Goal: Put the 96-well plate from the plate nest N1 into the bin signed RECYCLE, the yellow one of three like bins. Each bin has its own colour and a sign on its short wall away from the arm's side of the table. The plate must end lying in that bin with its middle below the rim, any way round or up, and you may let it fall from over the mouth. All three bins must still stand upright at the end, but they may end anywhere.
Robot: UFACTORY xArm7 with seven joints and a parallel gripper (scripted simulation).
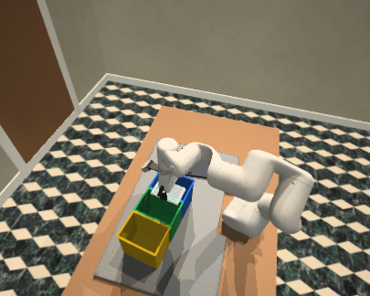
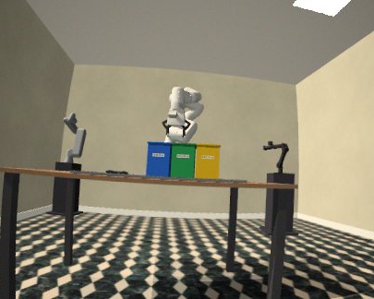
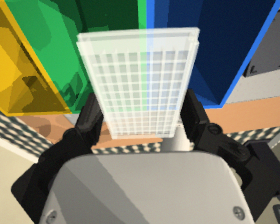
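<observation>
The yellow bin lies 19 cm to the left of my hand, 15 cm below it and 2 cm ahead of it. From my hand the other things lie so: blue bin (15 cm below, 7 cm to the right, 2 cm ahead); then white 96-well plate (1 cm below); then green bin (15 cm below, 6 cm to the left, 2 cm ahead).
</observation>
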